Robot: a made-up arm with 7 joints.
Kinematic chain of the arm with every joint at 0, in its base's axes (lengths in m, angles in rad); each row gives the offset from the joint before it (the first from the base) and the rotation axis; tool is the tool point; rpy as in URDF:
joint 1: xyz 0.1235 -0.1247 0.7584 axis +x
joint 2: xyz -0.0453 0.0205 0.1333 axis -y
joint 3: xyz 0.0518 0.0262 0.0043 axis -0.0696 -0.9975 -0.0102
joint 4: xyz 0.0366 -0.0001 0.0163 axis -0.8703 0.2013 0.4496
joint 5: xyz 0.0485 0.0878 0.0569 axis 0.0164 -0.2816 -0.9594
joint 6: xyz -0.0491 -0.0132 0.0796 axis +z
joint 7: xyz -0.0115 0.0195 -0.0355 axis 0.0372 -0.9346 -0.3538
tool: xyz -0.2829 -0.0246 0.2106 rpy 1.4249 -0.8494 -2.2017
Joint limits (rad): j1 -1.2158..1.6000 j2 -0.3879..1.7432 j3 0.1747..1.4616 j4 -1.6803..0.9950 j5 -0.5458..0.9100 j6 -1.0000..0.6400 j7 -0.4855..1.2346
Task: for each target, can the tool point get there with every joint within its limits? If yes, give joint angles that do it. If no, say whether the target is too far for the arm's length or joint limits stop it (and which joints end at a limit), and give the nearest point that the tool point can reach.
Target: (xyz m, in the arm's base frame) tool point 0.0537 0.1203 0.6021
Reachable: yes | joints -0.1395 0.8390 0.8730 -0.0838 -0.3634 -0.5232 0.8501
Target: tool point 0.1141 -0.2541 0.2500
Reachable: no: joint limits stop it (at a limit: joint 1, joint 2, joint 4, joint 5) | nearest point 0.1179 -0.2004 0.3259 | short by 0.093 m
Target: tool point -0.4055 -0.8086 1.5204
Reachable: no: too far | nearest point -0.1864 -0.5415 1.2228 | short by 0.456 m
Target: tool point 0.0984 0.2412 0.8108
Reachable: yes | joints 0.1407 1.5680 0.5030 -0.2849 -0.3817 -0.7838 1.0979
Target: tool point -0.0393 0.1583 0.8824
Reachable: yes | joints 0.9343 1.2919 0.6402 -0.3663 0.1214 -0.2099 0.3880
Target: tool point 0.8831 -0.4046 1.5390
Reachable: no: too far | nearest point 0.4845 -0.2969 1.2387 | short by 0.511 m
